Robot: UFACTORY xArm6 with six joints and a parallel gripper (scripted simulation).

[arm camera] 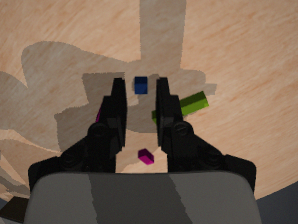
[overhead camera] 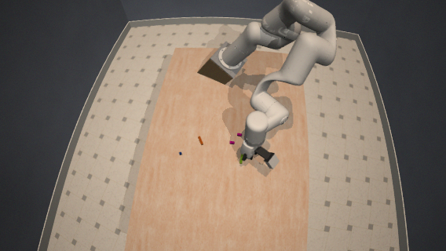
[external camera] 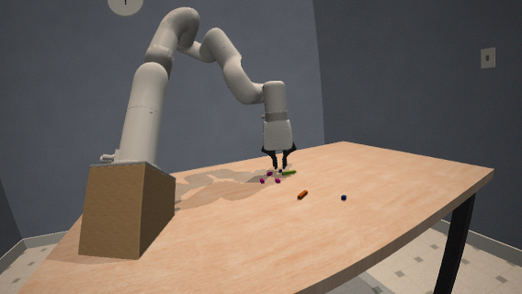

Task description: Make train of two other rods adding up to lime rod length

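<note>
The lime rod is 1 cm ahead of my hand, 4 cm to the right of it and 3 cm below it. Also, from my hand: orange rod: 5 cm behind, 23 cm to the right, 3 cm below.
</note>
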